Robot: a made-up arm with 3 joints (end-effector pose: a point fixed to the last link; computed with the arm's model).
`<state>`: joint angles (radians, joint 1 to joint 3).
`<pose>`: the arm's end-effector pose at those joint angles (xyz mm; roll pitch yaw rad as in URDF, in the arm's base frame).
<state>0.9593 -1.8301 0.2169</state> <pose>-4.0 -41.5 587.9 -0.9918 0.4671 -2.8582</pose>
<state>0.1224 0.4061 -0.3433</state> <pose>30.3 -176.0 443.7 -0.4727 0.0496 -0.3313</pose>
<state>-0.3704 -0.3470 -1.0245</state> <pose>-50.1 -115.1 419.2 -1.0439 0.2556 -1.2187</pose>
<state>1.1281 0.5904 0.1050</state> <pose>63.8 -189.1 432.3 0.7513 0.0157 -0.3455</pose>
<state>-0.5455 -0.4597 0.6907</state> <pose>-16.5 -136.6 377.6 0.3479 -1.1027 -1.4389</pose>
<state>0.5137 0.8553 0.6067</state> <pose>106.1 -168.6 448.7 0.5923 -0.5913 -0.3413</pose>
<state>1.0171 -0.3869 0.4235</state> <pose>-20.1 -134.7 462.3 0.4130 0.5590 -1.2510</pose>
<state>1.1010 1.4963 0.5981</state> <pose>160.8 -174.8 490.2 1.2683 -0.8462 -0.3361</pose>
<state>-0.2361 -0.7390 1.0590</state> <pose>-22.0 -107.7 386.7 0.9733 -0.8192 -2.1492</pose>
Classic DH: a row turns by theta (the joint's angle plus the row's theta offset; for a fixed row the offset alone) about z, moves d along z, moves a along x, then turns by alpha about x. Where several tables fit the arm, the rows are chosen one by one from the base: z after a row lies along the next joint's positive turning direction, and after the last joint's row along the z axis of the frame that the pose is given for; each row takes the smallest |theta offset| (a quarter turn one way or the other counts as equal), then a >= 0, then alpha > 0; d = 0 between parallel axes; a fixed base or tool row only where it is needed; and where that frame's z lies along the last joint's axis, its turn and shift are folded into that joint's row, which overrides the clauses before.
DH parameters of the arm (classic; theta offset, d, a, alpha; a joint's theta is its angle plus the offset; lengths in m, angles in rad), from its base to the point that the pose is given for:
base (fixed): -1.5316 0.4228 0.177 -1.5786
joint 1: -0.0596 0.0694 -0.1216 1.8568
joint 2: 1.5162 0.0525 -0.0447 1.6171
joint 3: -0.2993 0.0899 -0.0174 -1.8976
tool (fixed): -0.7702 -0.0331 0 0

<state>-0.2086 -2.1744 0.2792</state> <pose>24.0 48.8 365.9 0.0925 0.0484 -2.9173</pose>
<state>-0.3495 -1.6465 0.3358</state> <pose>-22.2 -3.1 336.1 0.3248 -0.2505 -2.4777</pose>
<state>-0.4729 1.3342 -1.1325</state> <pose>128.7 -116.5 481.1 -2.0327 0.5115 -0.1183</pose>
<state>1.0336 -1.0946 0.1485</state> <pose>-44.8 -87.1 532.3 -0.4796 0.9052 -2.0741</pose>
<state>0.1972 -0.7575 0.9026</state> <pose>-26.4 -93.0 418.1 0.5469 -0.3833 -1.8912</pose>
